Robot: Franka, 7 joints.
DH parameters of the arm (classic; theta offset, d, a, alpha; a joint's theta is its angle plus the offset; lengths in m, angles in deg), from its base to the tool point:
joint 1: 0 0.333 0 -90
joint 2: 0 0 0 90
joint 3: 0 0.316 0.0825 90
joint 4: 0 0 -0.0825 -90
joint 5: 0 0.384 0 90
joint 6: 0 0 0.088 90
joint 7: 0 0.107 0 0
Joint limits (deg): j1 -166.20..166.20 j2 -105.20..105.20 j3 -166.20..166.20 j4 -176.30..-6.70 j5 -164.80..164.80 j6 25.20..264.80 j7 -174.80..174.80
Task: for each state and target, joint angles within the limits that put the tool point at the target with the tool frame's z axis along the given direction. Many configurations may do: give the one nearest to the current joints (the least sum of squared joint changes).
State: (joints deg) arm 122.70 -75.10 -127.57 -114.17 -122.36 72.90 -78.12
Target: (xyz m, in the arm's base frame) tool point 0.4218 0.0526 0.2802 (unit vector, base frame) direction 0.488 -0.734 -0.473
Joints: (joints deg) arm 102.24 -69.55 -83.05 -152.44 -122.37 64.63 -78.12
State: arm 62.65 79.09 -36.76 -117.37 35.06 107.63 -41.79
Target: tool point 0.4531 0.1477 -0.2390 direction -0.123 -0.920 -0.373
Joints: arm 60.93 105.20 -35.59 -73.13 4.14 115.58 -41.79
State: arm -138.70 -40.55 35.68 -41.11 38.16 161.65 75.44
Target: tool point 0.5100 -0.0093 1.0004 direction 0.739 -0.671 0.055
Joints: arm -140.27 -42.55 60.63 -40.61 45.00 129.96 75.44
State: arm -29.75 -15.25 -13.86 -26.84 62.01 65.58 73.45
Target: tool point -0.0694 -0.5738 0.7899 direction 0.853 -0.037 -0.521
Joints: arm -93.45 24.33 -29.36 -42.42 80.24 58.77 73.45
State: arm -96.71 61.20 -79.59 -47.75 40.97 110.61 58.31
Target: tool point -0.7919 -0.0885 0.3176 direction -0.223 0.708 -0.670
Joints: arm -138.71 81.69 -80.92 -52.56 32.92 111.78 58.31
